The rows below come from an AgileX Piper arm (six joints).
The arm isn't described. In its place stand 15 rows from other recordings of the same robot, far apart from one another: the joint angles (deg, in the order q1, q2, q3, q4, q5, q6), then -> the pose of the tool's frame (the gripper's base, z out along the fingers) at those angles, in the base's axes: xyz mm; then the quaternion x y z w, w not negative.
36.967, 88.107, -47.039, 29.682, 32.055, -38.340 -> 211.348, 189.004, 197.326, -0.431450, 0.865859, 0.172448, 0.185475
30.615, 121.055, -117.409, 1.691, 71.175, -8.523 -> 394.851, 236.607, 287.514, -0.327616, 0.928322, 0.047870, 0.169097
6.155, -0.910, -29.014, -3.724, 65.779, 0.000 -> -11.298, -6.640, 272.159, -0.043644, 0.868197, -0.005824, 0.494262
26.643, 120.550, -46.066, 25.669, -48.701, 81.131 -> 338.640, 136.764, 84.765, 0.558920, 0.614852, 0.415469, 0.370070
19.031, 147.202, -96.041, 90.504, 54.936, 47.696 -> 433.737, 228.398, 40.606, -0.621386, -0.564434, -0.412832, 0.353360
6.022, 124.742, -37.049, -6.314, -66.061, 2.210 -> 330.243, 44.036, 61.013, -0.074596, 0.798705, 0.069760, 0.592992
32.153, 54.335, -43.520, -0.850, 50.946, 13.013 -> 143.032, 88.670, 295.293, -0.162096, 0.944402, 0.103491, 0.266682
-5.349, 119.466, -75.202, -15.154, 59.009, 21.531 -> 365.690, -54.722, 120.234, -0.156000, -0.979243, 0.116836, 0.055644
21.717, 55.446, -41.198, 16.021, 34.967, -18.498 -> 169.514, 83.009, 297.408, -0.243998, 0.882145, 0.128768, 0.381713
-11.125, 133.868, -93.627, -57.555, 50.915, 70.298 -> 445.747, -148.405, 109.031, 0.350928, 0.853704, -0.319113, 0.214955
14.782, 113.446, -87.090, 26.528, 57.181, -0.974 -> 388.042, 137.720, 214.179, -0.029246, 0.973641, 0.214468, 0.071913
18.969, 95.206, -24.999, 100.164, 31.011, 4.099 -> 201.930, 118.206, 114.968, -0.589203, -0.723068, -0.344677, 0.105879
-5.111, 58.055, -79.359, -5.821, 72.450, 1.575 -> 159.820, -23.129, 448.652, 0.057893, 0.924673, -0.062109, 0.371175
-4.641, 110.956, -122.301, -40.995, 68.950, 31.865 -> 415.011, -89.585, 412.244, 0.264242, 0.847123, -0.269382, 0.374155
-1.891, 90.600, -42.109, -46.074, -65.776, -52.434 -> 307.124, 49.663, 264.407, -0.567767, 0.298950, -0.290587, 0.709808
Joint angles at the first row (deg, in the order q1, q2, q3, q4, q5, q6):
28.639, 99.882, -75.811, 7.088, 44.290, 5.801
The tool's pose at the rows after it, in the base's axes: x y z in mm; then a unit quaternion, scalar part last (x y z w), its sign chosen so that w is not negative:
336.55, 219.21, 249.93, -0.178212, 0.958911, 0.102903, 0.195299
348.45, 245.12, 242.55, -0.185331, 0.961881, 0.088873, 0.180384
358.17, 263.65, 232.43, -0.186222, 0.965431, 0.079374, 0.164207
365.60, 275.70, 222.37, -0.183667, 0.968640, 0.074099, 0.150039
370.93, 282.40, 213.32, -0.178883, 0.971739, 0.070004, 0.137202
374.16, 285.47, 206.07, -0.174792, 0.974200, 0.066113, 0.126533
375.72, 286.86, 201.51, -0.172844, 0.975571, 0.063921, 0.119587
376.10, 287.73, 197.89, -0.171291, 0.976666, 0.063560, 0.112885
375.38, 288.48, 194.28, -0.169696, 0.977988, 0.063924, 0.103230
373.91, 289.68, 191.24, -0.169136, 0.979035, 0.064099, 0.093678
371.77, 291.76, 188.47, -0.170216, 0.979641, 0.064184, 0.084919
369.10, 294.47, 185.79, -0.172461, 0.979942, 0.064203, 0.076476
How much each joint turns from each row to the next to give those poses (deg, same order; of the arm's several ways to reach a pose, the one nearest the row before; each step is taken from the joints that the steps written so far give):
3.874, 6.389, -8.714, -3.726, 3.618, 3.963
2.427, 5.898, -7.625, -2.262, 3.888, 2.861
1.388, 5.037, -6.106, -0.930, 3.234, 1.797
0.692, 3.871, -4.439, -0.170, 2.318, 1.125
0.252, 2.773, -2.921, 0.068, 1.693, 0.838
0.046, 1.776, -1.622, 0.075, 1.152, 0.536
-0.001, 0.970, -0.774, 0.120, 0.635, 0.206
0.001, 0.595, -0.308, 0.326, 0.420, 0.080
0.027, 0.465, -0.096, 0.576, 0.602, 0.026
0.131, 0.369, -0.049, 0.537, 0.648, 0.025
0.275, 0.340, -0.046, 0.470, 0.592, 0.001
0.381, 0.327, -0.037, 0.441, 0.563, -0.020

